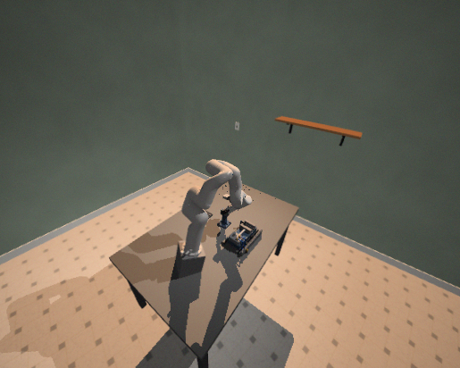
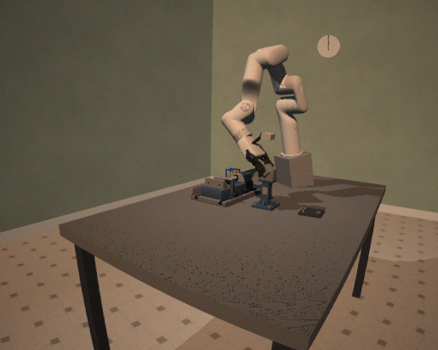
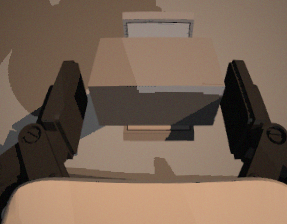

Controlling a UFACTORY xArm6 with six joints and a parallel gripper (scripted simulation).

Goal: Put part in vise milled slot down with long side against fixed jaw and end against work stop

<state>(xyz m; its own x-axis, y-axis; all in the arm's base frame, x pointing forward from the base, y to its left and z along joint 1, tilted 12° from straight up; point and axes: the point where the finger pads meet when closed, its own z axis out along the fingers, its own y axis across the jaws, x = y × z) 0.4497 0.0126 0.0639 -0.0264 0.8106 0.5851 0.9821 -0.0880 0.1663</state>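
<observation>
The part lies 1 cm below my hand. From my hand the other things lie so: air cylinder rod: 8 cm behind, 19 cm to the right, 8 cm below; work stop: 2 cm ahead, 16 cm to the right, 7 cm below; vise base rail: 7 cm behind, 29 cm to the right, 13 cm below.
</observation>
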